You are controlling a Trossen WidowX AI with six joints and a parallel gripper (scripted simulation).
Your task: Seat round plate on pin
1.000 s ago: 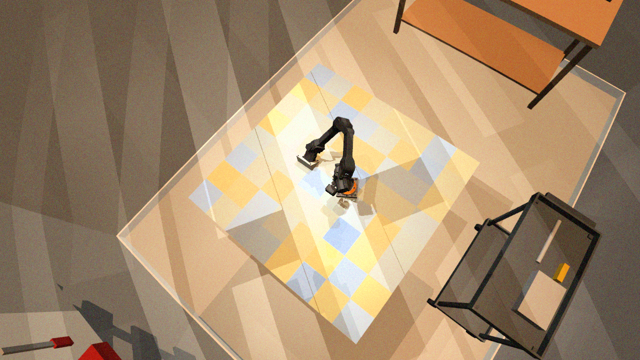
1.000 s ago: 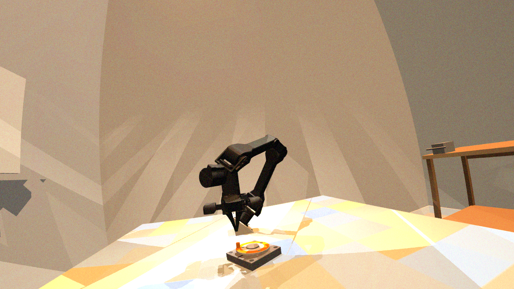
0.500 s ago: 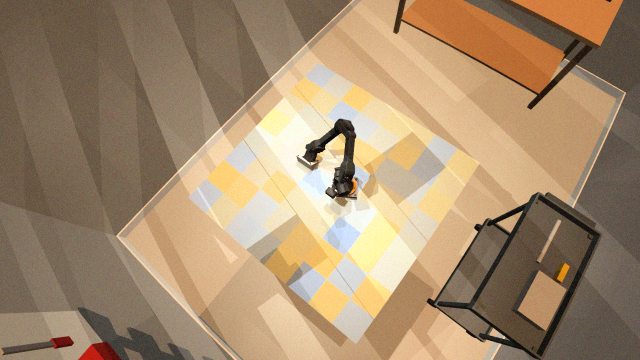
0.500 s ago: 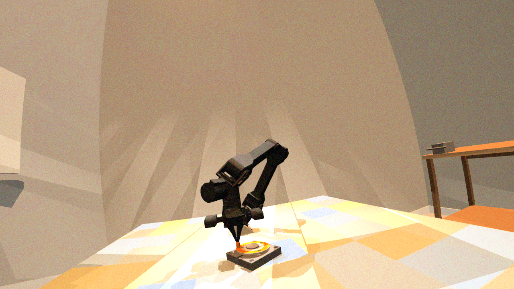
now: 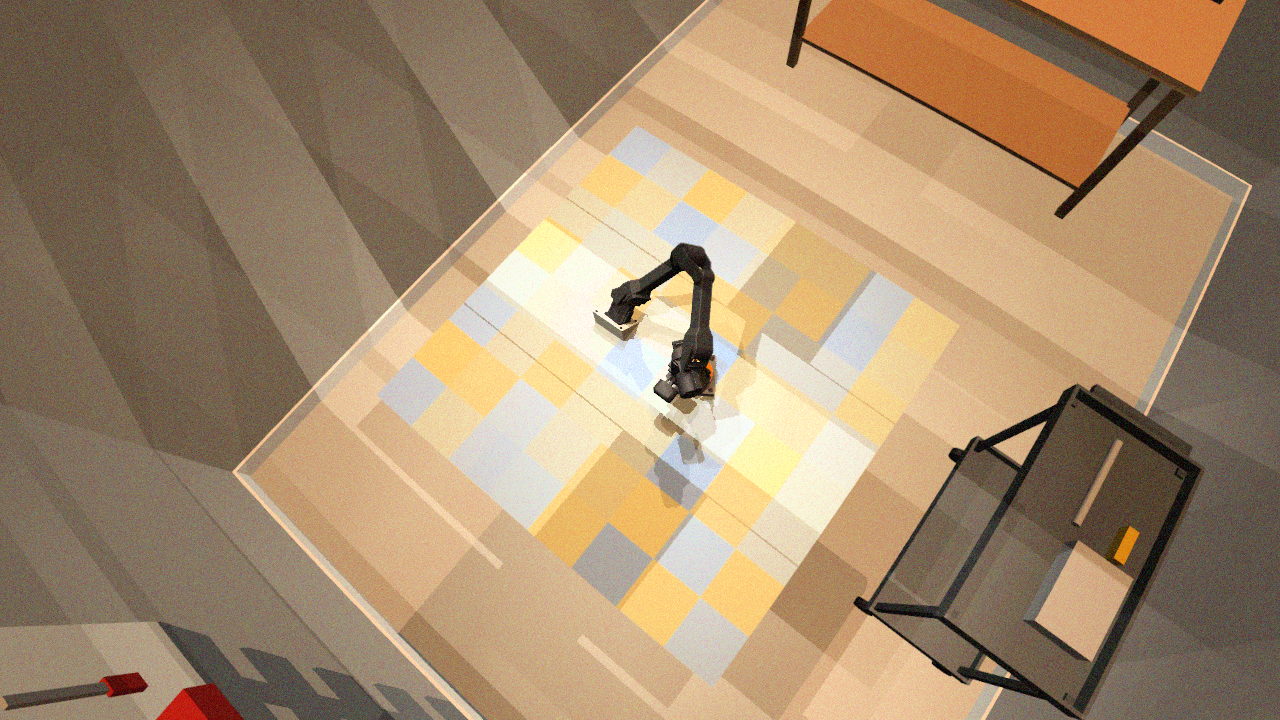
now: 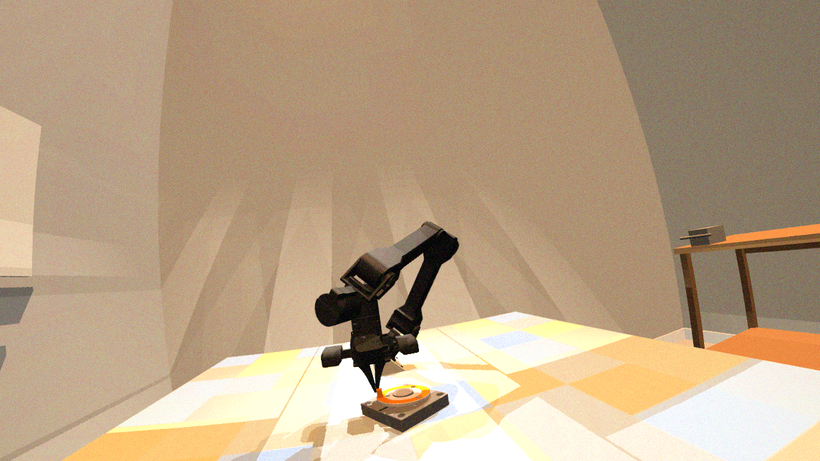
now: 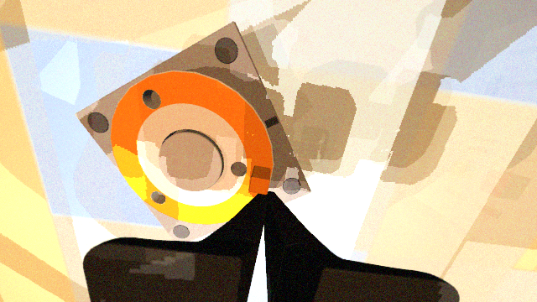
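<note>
Now: gripper tip 50 mm to the right of the square grey base, 20 mm above it and 10 mm short of it.
</note>
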